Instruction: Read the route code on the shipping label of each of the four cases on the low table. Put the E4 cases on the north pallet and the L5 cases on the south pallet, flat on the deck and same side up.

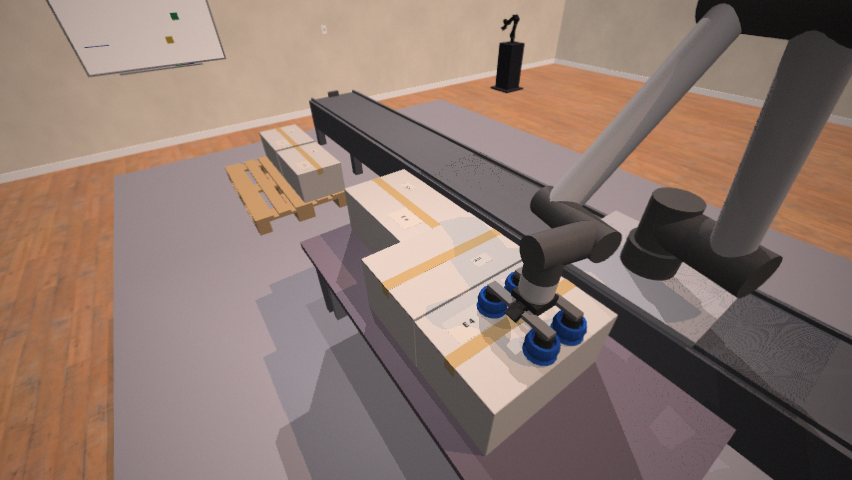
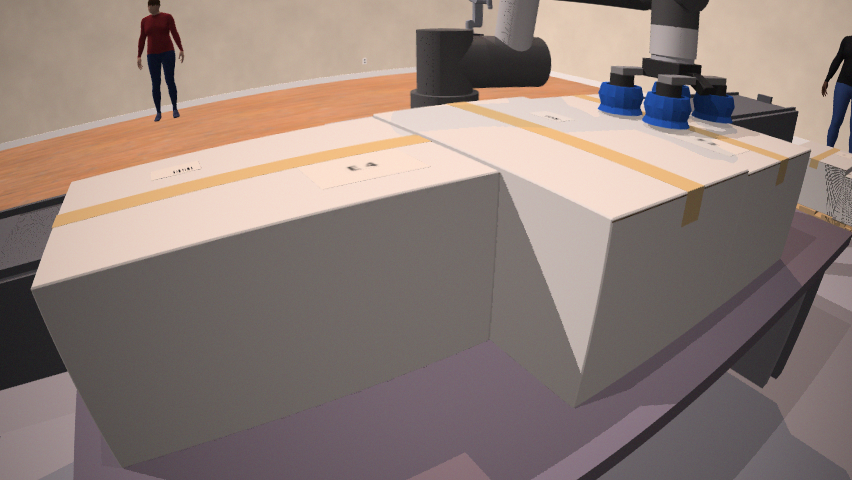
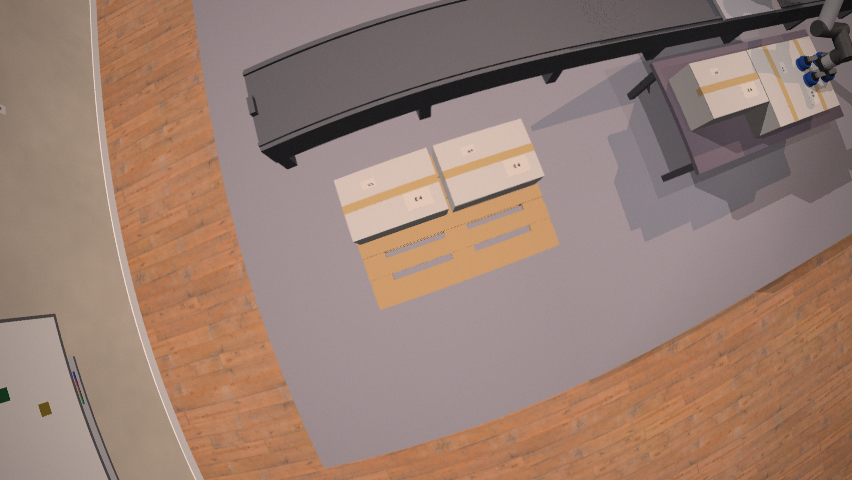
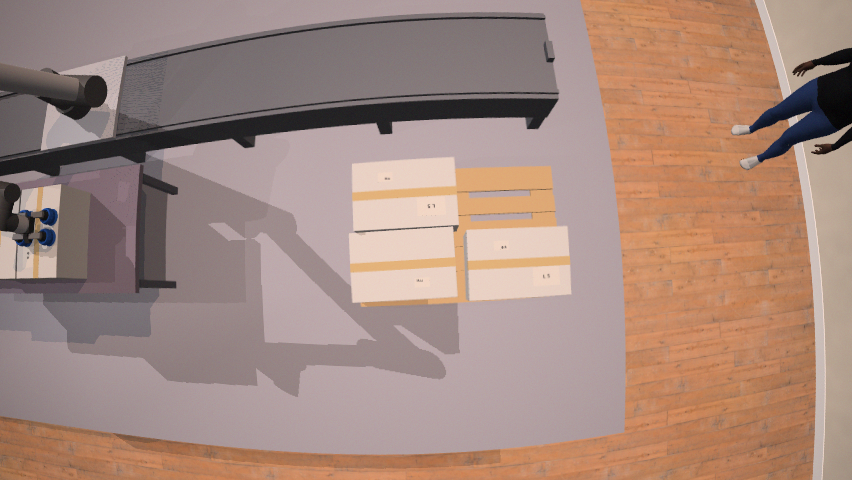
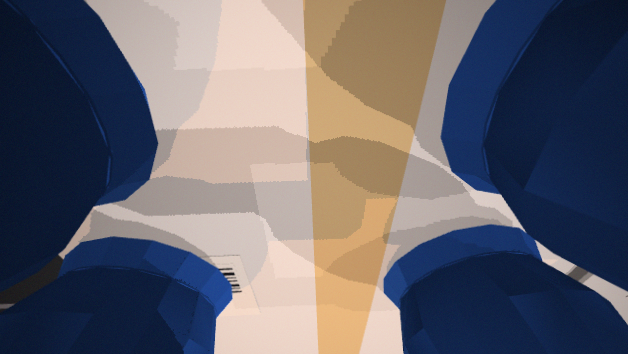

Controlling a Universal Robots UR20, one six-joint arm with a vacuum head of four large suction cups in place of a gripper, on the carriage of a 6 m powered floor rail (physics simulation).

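Frame: origin at the arm's base, x back, y left, z down, level; centimetres.
Seen in the pictures: hand, its tool point: (image 3: 812, 70) (image 4: 39, 228) (image 5: 305, 217); arm's base, origin of its link: (image 1: 647, 262).
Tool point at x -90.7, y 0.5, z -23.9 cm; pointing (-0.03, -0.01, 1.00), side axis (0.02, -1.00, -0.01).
Offsets run from my tool point to a thing's top centre. Level surfaces: height alone.
My suction head (image 1: 530, 314) (image 2: 666, 98) (image 3: 816, 67) (image 4: 35, 227) (image 5: 310, 175) is open, its cups very close over the south case {dx -2.0, dy -2.8, dz +0.9 cm} (image 1: 506, 381) (image 2: 769, 214) (image 4: 74, 232) (image 5: 280, 100); contact is hard to tell. That case reads E4. The middle case {dx -2.0, dy -40.5, dz +0.2 cm} (image 1: 417, 298) (image 2: 596, 190) (image 3: 775, 107) shows a barcode; no route code is visible on it. The north case {dx +7.3, dy -87.6, dz +0.7 cm} (image 1: 375, 205) (image 2: 298, 298) (image 3: 727, 107) reads E4. All three stand on the low table {dz +27.9 cm} (image 1: 667, 387) (image 2: 417, 411). The north pallet (image 3: 429, 280) holds two E4 cases (image 3: 381, 220) (image 3: 476, 184). The south pallet (image 4: 506, 178) holds three cases, two reading L5.
A dark conveyor (image 1: 417, 137) (image 3: 387, 77) (image 4: 357, 65) runs along behind the table. The arm base (image 1: 655, 238) stands on the far side of the table. Two people (image 2: 160, 53) (image 4: 828, 101) stand beyond the work area. A black pedestal (image 1: 509, 65) stands near the back wall.
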